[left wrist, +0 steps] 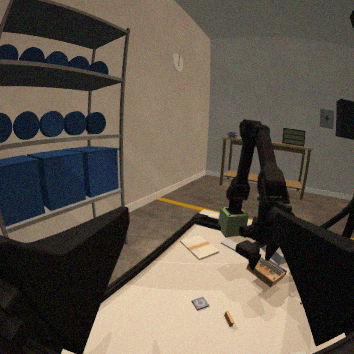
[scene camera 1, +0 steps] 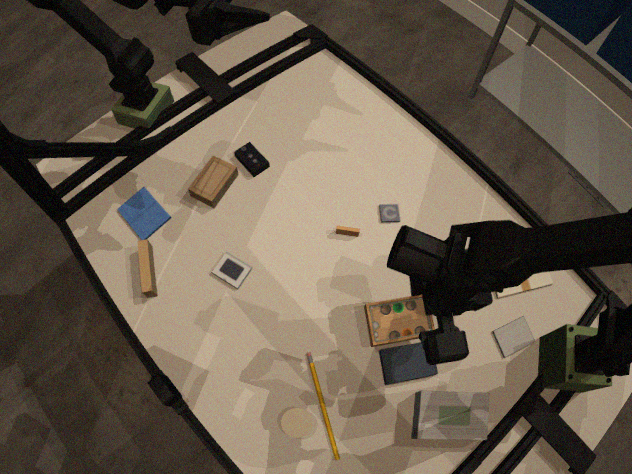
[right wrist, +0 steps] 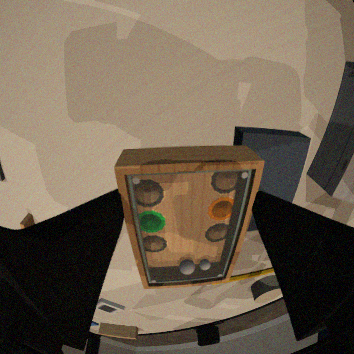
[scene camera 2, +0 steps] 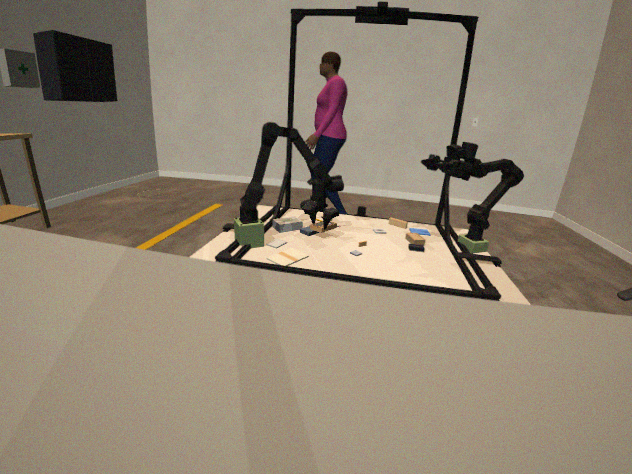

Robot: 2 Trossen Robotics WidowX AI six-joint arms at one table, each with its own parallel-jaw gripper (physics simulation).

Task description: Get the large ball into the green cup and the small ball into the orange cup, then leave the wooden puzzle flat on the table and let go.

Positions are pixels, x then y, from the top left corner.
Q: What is the right gripper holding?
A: A wooden puzzle.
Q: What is the left gripper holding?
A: Nothing.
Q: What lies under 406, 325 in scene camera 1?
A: A wooden puzzle.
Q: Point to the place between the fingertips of the left gripper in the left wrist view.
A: At 205, 218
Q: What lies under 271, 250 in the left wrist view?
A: The right gripper.
